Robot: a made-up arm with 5 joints.
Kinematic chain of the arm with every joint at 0, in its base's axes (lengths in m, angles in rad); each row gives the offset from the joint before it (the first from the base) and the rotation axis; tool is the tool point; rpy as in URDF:
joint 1: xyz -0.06 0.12 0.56 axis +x
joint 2: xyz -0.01 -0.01 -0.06 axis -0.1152 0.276 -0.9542
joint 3: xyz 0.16 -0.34 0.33 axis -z
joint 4: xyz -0.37 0.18 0 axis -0.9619 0.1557 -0.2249
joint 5: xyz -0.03 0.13 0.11 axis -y
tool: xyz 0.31 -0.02 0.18 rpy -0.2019 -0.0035 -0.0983
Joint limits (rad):
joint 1: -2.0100..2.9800
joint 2: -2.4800..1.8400
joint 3: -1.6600..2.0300
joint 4: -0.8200..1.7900
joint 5: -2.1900..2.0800
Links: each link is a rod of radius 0.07 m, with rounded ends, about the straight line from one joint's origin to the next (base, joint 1, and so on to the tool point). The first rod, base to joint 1, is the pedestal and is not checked.
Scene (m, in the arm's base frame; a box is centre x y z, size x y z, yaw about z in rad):
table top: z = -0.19
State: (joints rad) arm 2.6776 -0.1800 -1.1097 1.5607 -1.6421
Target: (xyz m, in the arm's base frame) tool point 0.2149 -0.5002 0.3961
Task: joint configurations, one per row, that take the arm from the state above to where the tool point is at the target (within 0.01 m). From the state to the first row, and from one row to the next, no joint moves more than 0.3 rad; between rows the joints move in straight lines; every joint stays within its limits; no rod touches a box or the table.
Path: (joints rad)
1: 2.3959 -0.2347 -0.9762 1.6371 -1.5781
2: 2.1141 -0.2895 -0.8427 1.7136 -1.5141
3: 1.8324 -0.3442 -0.7092 1.7900 -1.4500
4: 1.5830 -0.3333 -0.8127 1.7900 -1.4658
5: 1.3336 -0.3224 -0.9162 1.7900 -1.4816
6: 1.0842 -0.3115 -1.0197 1.7900 -1.4973
7: 0.8348 -0.3006 -1.1232 1.7900 -1.5131
8: 0.5854 -0.2897 -1.2267 1.7900 -1.5289

